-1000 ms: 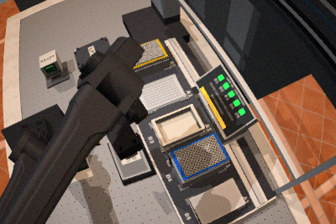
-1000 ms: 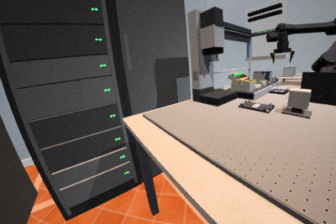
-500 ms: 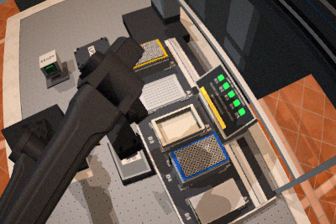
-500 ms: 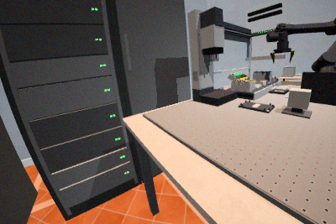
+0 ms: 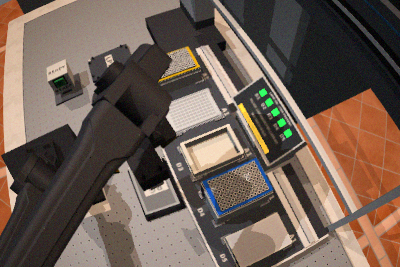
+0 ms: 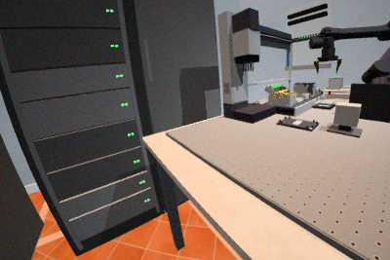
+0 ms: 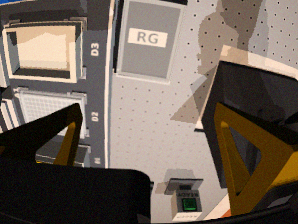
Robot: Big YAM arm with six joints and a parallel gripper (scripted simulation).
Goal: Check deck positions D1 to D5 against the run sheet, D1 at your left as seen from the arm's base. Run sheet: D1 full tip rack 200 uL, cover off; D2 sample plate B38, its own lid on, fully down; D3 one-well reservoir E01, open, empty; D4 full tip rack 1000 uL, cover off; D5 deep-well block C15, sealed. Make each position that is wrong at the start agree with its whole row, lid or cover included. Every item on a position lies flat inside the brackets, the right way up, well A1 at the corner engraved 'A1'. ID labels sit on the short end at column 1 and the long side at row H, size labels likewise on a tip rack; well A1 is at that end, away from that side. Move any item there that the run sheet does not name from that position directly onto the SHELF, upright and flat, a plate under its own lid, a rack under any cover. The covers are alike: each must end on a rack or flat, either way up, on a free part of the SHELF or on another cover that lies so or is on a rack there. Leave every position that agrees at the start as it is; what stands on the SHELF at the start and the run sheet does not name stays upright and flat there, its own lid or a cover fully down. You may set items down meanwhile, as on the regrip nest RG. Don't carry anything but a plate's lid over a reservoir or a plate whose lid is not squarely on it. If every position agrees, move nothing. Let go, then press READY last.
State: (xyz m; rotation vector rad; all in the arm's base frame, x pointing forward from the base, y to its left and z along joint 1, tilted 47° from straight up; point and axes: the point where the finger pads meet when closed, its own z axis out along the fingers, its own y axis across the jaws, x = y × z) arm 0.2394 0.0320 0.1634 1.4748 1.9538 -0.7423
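My gripper is now 21 cm above the black regrip nest. Also, from my hand: one-well reservoir 16 cm ahead, 3 cm to the left, 16 cm below; then sealed block 18 cm ahead, 22 cm to the right, 15 cm below; then blue-framed tip rack 17 cm ahead, 9 cm to the right, 10 cm below.
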